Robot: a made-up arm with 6 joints.
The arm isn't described. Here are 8 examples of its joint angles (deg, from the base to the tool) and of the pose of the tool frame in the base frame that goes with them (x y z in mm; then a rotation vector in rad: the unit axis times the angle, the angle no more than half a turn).
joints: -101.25 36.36 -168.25 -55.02 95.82 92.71
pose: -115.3 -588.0 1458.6 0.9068 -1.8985 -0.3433
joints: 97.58 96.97 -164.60 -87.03 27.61 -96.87
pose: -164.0 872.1 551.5 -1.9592 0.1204 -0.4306
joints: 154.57 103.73 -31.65 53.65 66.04 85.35
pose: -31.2 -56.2 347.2 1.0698 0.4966 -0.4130
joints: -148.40 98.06 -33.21 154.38 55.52 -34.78
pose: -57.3 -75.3 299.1 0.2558 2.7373 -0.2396
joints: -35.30 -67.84 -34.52 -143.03 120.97 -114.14
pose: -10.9 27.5 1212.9 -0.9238 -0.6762 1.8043
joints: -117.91 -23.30 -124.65 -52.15 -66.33 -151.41
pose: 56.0 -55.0 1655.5 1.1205 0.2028 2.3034
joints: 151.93 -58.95 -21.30 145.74 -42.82 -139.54
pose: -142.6 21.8 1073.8 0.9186 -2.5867 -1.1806
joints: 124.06 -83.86 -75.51 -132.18 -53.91 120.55
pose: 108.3 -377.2 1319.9 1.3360 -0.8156 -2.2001
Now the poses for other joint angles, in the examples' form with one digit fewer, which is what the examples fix.
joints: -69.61 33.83 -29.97 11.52 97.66 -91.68
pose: 195 -335 671 -0.953 -1.129 -1.187
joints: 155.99 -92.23 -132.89 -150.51 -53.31 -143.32
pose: 714 -407 1078 0.428 -0.038 -0.993
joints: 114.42 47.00 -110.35 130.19 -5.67 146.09
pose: -399 726 877 -1.856 1.411 1.120
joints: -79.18 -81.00 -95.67 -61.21 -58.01 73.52
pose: -15 558 1323 -0.425 0.897 0.396
